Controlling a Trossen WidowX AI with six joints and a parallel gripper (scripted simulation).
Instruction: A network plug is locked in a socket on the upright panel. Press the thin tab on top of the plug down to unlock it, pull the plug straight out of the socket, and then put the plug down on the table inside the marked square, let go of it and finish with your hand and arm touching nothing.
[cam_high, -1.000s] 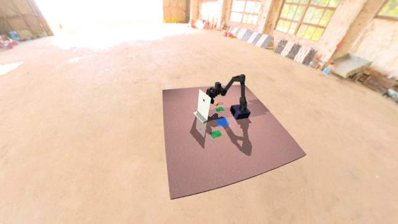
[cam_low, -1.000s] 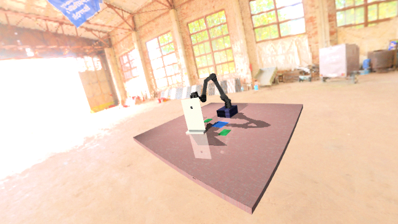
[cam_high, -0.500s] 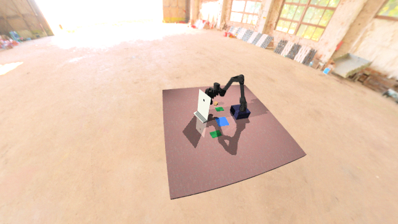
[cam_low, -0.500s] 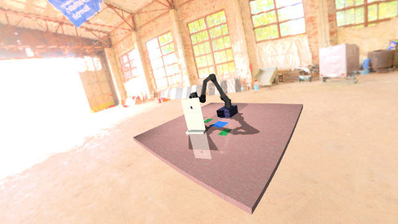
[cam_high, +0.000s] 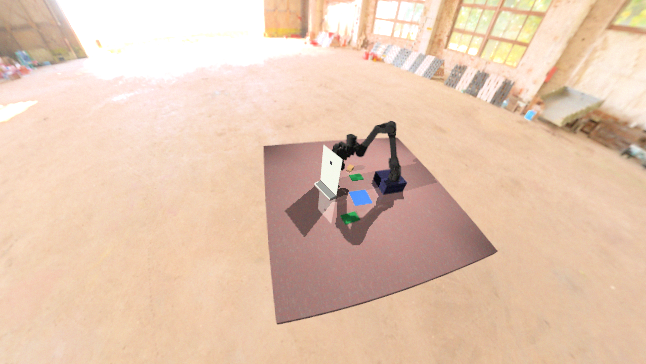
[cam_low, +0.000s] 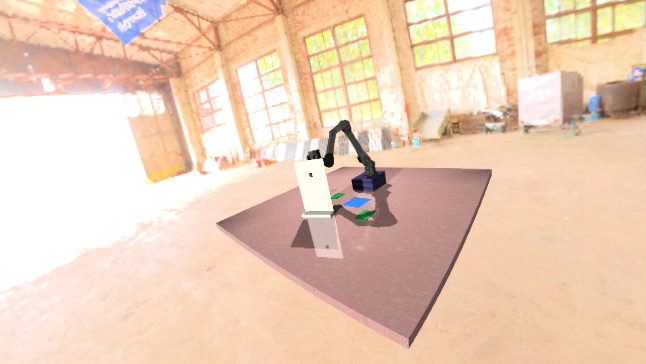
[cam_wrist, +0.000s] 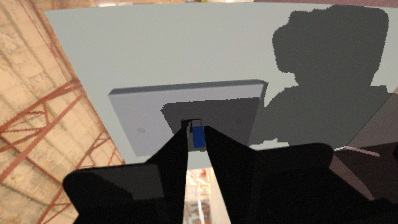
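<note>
The blue square lies 210 mm below my gripper tip, 190 mm behind it and 80 mm to the left of it. Round my gripper tip: network plug right at my gripper tip; white upright panel 80 mm below, 20 mm ahead, 10 mm to the left.
</note>
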